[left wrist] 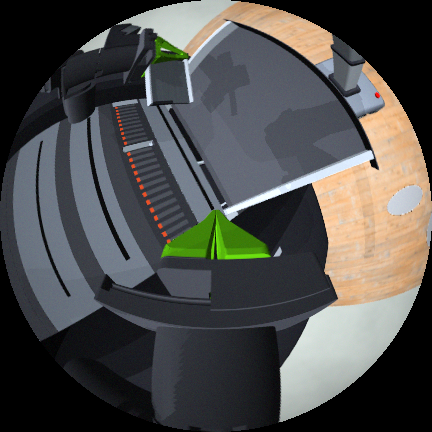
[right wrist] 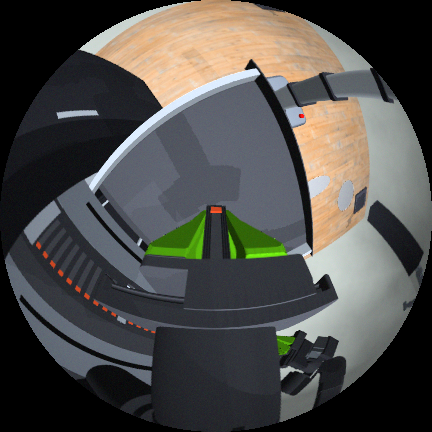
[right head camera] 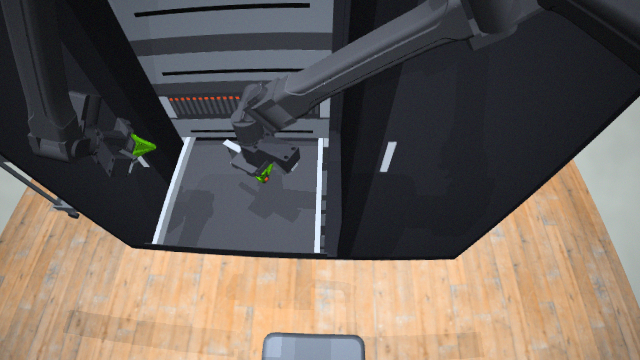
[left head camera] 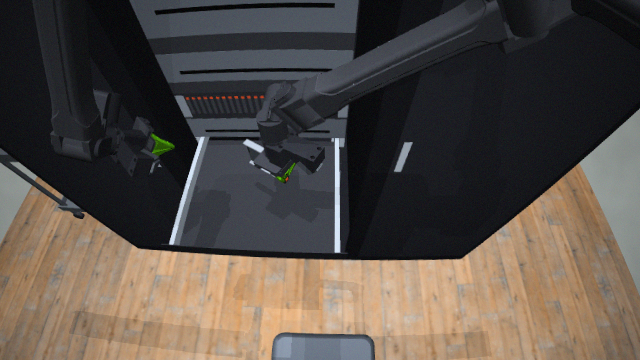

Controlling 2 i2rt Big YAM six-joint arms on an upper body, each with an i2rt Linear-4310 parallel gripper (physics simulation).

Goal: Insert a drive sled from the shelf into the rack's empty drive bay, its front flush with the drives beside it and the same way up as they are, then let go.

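Places are measured from the left arm's base along level axes (x ahead, y left, z up), in metres.
Pixels of known places: left gripper, fingertip midpoint: (left wrist: 215, 215) (right head camera: 155, 146) (left head camera: 173, 146); right gripper, fingertip midpoint: (left wrist: 184, 58) (right wrist: 215, 215) (right head camera: 263, 178) (left head camera: 283, 178).
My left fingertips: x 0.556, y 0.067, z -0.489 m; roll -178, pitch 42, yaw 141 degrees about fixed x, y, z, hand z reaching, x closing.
Ahead of a thing's pixels: the offset from my left fingertips to its top centre. "spot": to the spot under its first point. Level surfaces: height alone.
My right gripper (left head camera: 286, 175) (right head camera: 265, 175) (left wrist: 184, 58) (right wrist: 215, 215) is shut on a dark drive sled {0.231 m right, 0.014 m back, 0.004 m up} (left head camera: 253, 145) (right head camera: 231, 146) (left wrist: 170, 82) (right wrist: 216, 240) with silver edges and an orange tab. The fingers grip the orange-tabbed end; in the left wrist view the other end is toward the rack front. The sled is held above the grey shelf {0.201 m down} (left head camera: 260, 232) (right head camera: 240, 232) (left wrist: 280, 90) (right wrist: 250, 130). My left gripper (left head camera: 173, 146) (right head camera: 155, 146) (left wrist: 215, 215) is shut and empty. The drive row {0.078 m right, 0.178 m ahead, 0.021 m up} (left head camera: 225, 106) (right head camera: 205, 106) (left wrist: 157, 177) has orange tabs; I cannot make out the empty bay.
Light rails {spot: 0.408 m right, 0.046 m back, 0.169 m down} (left head camera: 337, 200) (right head camera: 319, 200) edge the shelf. Black rack panels {spot: 0.822 m right, 0.149 m ahead, 0.605 m down} (left head camera: 425, 210) (right head camera: 415, 210) stand at both sides. My right arm covers part of the drive row in both head views. Grey rack units {spot: 0.191 m right, 0.168 m ahead, 0.128 m up} (left head camera: 250, 57) (right head camera: 230, 59) are above the row.
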